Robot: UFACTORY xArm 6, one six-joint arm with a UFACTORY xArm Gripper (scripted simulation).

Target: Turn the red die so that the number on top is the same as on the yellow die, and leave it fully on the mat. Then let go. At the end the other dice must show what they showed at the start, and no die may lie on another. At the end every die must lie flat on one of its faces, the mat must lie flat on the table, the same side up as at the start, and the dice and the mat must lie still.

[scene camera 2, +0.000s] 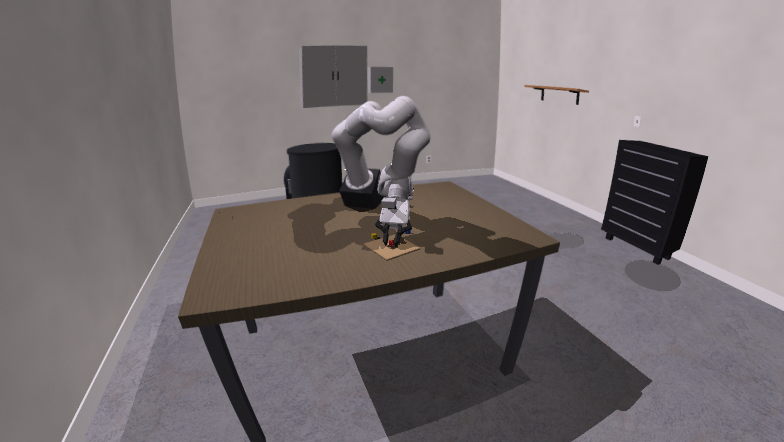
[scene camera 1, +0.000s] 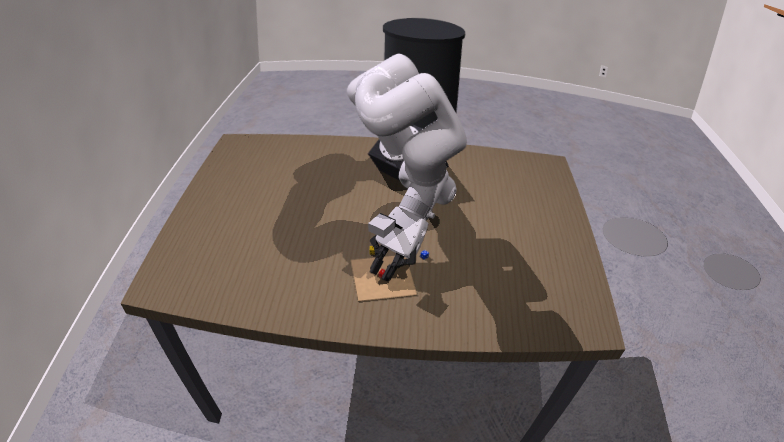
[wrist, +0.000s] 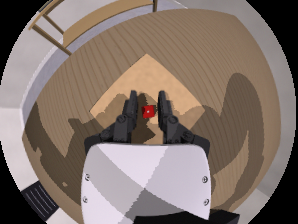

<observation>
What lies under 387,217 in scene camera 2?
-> My gripper.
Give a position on a tan mat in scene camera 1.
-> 369,287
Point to a tan mat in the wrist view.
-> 146,76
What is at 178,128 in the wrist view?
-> My gripper.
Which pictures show my gripper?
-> Scene camera 2, scene camera 1 and the wrist view: all of them.
</observation>
